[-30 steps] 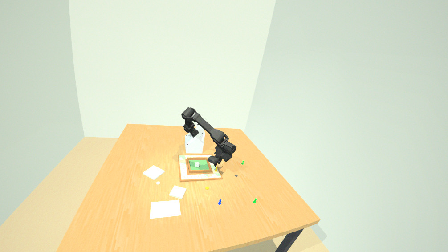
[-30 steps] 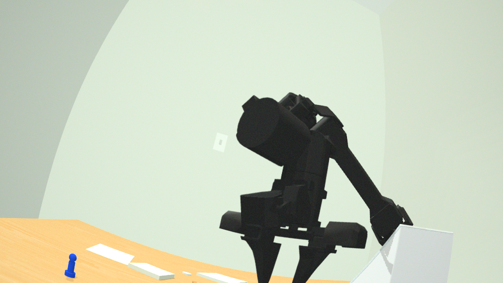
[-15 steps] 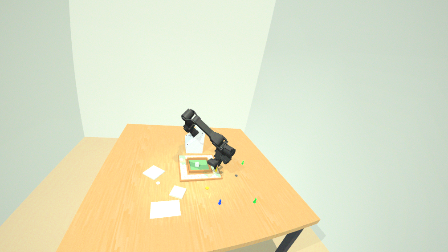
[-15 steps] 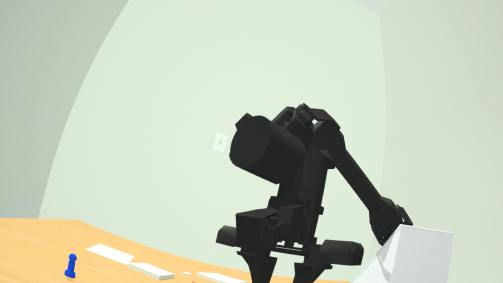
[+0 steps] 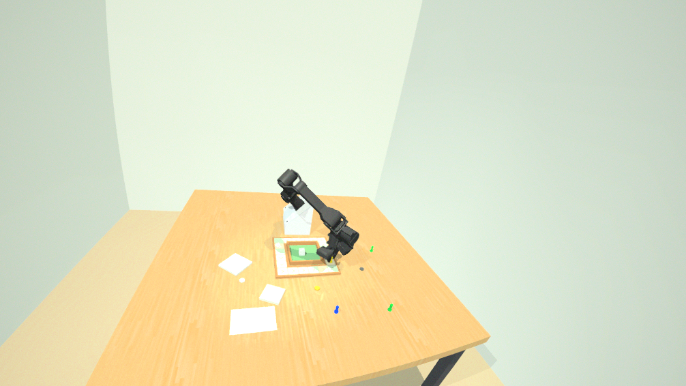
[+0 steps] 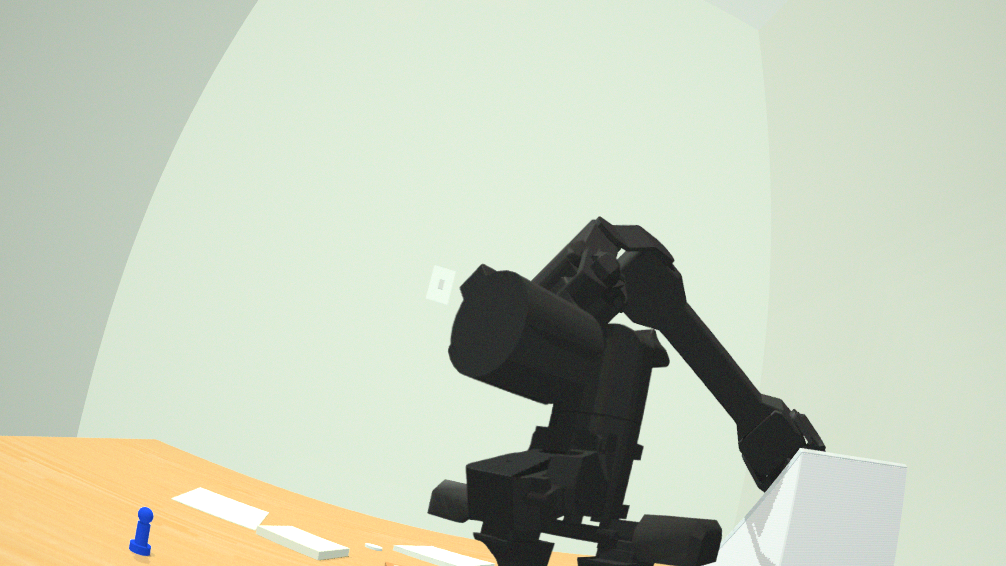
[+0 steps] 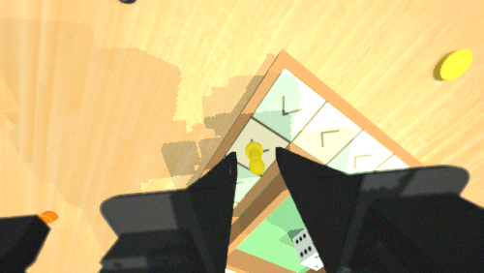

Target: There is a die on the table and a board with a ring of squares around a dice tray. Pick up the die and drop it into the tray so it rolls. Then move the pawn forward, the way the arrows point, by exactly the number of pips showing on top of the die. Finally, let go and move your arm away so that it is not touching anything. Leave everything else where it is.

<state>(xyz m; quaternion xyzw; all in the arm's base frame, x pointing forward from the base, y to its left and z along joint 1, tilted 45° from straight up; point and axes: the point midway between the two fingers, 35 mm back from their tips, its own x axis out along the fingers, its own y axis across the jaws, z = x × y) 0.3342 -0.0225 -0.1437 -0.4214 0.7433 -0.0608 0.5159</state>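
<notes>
Right now the yellow pawn is right at my gripper tip. The rest, counted from my gripper tip: blue pawn 27 cm ahead, 7 cm to the right, 1 cm below; green dice tray 11 cm to the right, 8 cm behind, 2 cm below; white die 12 cm to the right, 8 cm behind.
</notes>
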